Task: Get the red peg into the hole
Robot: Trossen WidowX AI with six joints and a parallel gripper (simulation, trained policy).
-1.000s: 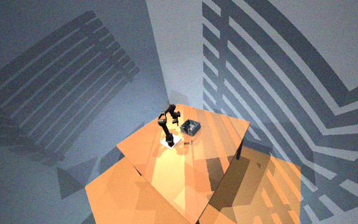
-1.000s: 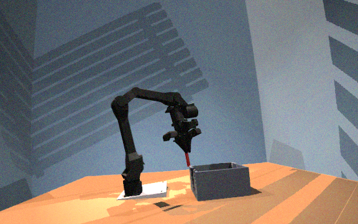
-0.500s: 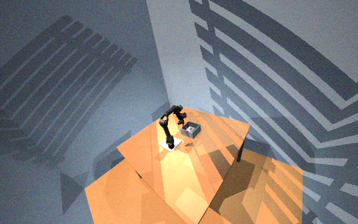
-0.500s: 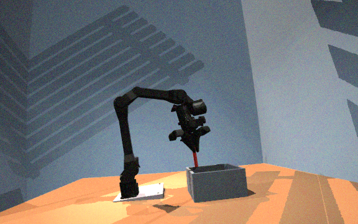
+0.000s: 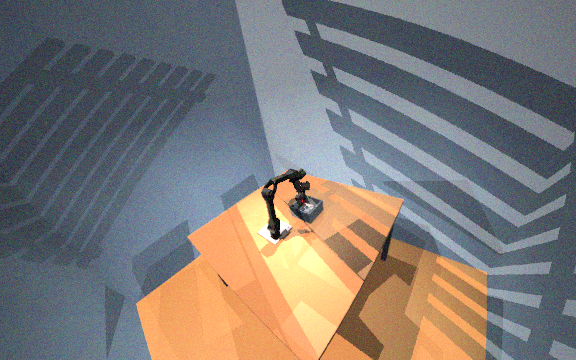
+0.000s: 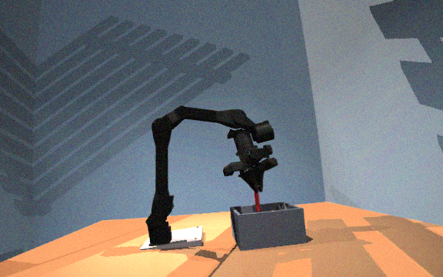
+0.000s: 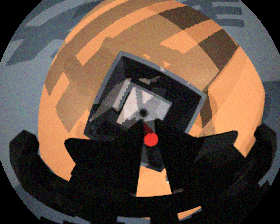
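My gripper tip is 10 mm past the red peg, 20 mm to the right of it and 20 mm above it. Also, from my gripper tip: grey box 10 mm ahead, 10 mm to the left, 120 mm below; then plate 10 mm ahead, 10 mm to the left, 100 mm below.
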